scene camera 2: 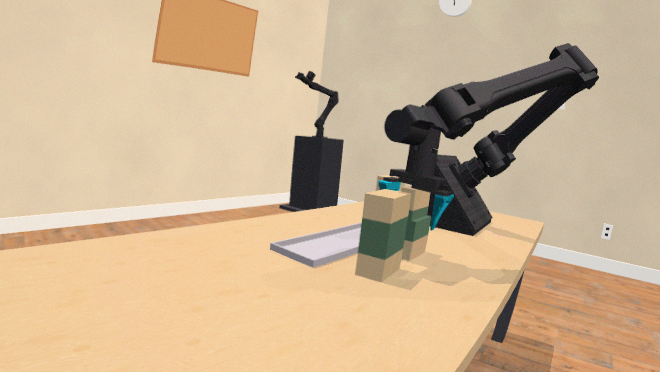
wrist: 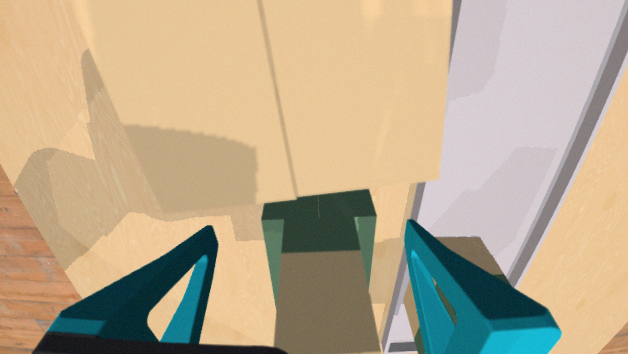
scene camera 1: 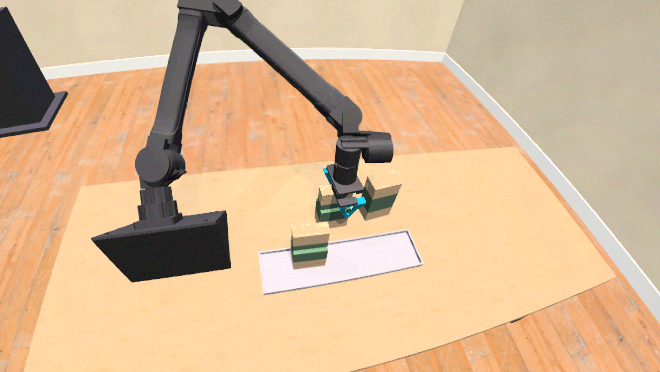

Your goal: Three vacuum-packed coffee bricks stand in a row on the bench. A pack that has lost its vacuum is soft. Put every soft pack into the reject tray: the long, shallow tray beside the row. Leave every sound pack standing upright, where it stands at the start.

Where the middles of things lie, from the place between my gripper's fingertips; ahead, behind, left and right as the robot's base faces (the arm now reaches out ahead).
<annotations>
My hand is 130 mm to the left of the reject tray [scene camera 1: 355,258], 80 mm above it and 30 mm past it.
</annotations>
